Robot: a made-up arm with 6 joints.
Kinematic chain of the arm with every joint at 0, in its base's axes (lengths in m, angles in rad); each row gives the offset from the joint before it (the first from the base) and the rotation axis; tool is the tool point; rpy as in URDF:
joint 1: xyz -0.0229 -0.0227 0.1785 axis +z
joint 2: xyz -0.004 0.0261 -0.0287 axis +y
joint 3: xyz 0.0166 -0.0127 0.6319 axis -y
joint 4: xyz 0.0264 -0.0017 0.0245 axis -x
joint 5: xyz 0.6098 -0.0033 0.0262 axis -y
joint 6: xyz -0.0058 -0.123 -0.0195 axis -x
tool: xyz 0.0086 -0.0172 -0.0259 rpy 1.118 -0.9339 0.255
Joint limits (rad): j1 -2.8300..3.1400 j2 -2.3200..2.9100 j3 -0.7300..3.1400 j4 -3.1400..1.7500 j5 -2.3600..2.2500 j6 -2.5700..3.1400
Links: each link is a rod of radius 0.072 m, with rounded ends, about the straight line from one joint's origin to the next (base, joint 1, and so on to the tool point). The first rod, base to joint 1, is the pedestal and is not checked.
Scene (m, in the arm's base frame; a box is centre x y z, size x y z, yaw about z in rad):
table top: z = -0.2
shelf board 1: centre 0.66 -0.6 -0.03 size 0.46 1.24 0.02 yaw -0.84
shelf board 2: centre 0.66 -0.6 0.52 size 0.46 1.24 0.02 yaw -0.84
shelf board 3: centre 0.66 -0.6 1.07 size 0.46 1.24 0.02 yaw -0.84
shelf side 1: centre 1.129 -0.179 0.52 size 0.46 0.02 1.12 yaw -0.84
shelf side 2: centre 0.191 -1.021 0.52 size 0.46 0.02 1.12 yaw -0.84
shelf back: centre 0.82 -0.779 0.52 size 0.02 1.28 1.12 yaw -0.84
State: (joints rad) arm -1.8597 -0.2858 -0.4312 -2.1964 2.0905 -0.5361
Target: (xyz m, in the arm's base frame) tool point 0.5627 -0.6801 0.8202
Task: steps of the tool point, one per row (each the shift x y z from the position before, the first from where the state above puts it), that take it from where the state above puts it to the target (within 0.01 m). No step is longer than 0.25 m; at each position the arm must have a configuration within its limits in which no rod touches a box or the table.
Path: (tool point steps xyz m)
1: 0.1161 -0.1171 0.0838
2: 0.1635 -0.0785 0.0730
3: 0.1961 -0.0232 0.0613
4: 0.2081 0.0427 0.0491

